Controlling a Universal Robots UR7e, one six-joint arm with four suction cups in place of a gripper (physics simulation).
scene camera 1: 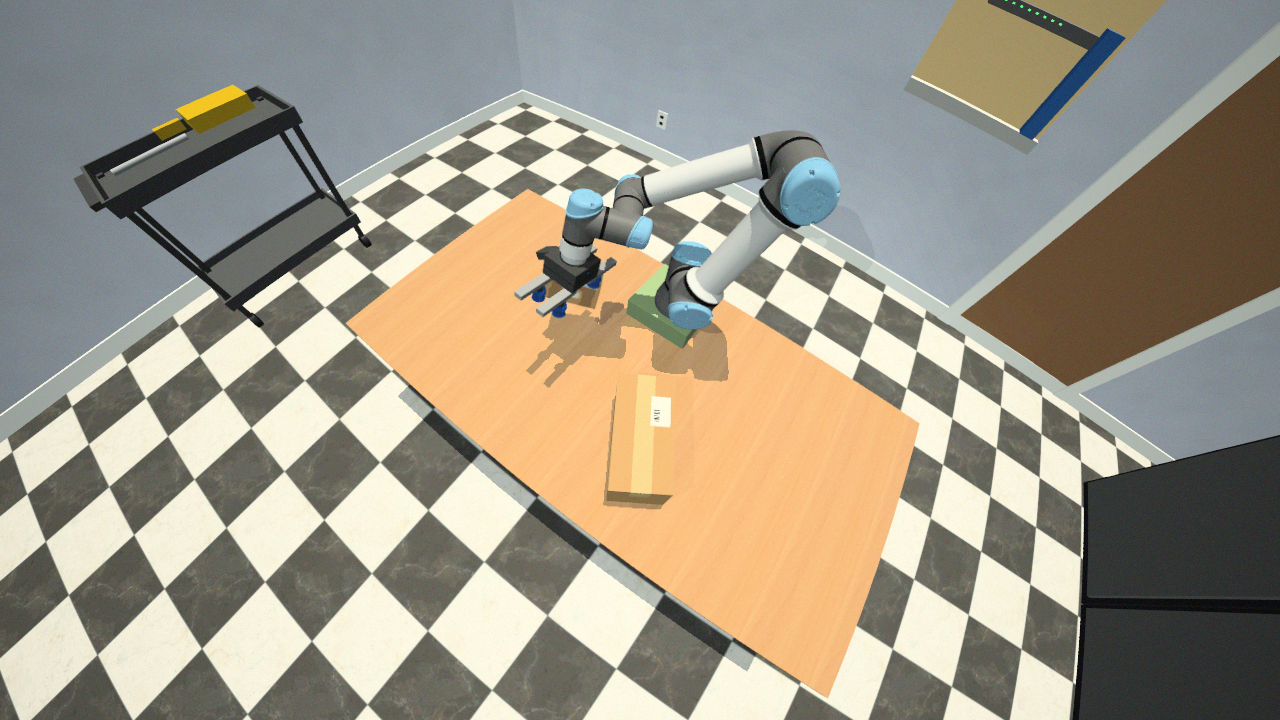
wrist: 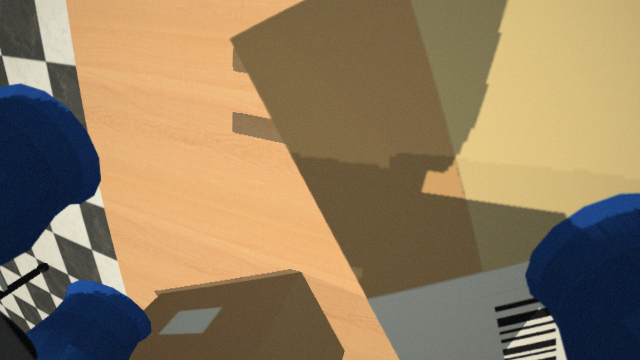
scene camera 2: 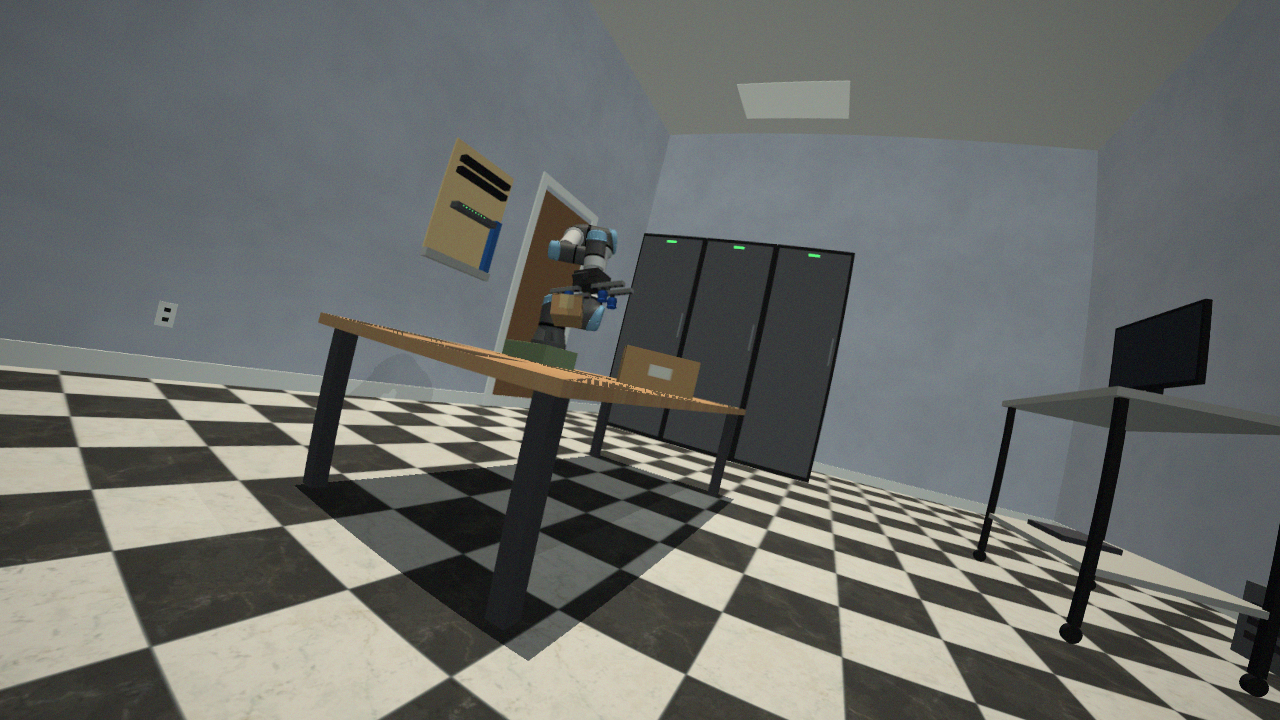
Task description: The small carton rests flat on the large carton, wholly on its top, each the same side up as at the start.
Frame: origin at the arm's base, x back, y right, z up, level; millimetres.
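Where they show: end effector, tool point: (wrist: 288,284) (scene camera 2: 589,305); arm's base, origin of the base link: (scene camera 2: 547,347).
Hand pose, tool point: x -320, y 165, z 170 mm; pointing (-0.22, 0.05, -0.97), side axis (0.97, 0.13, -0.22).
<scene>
Each offset is from my tool point to the top centre of the thing.
My suction gripper (scene camera 1: 565,291) (scene camera 2: 592,290) holds the small brown carton {dx +61, dy +38, dz +20 mm} (scene camera 2: 566,308) (wrist: 360,95) by its top, off to one side, so some blue cups hang free beside it. In scene camera 1 the gripper mostly hides it. The carton hangs above the table, looks about level, and shows yellow tape and a barcode label in the wrist view. The large carton {dx -106, dy -390, dz -90 mm} (scene camera 1: 656,461) (scene camera 2: 638,362) (wrist: 260,325) lies flat on the table, tape and white label on top, apart from the small one. In the wrist view, its shaded side with a pale label shows.
The wooden table (scene camera 1: 769,510) (scene camera 2: 429,347) carries the arm on a green base block (scene camera 1: 646,313) (scene camera 2: 556,356) near the back edge. A black cart (scene camera 1: 210,188) with yellow boxes stands at the left wall. Dark cabinets (scene camera 1: 1181,528) (scene camera 2: 738,349) stand beyond the table.
</scene>
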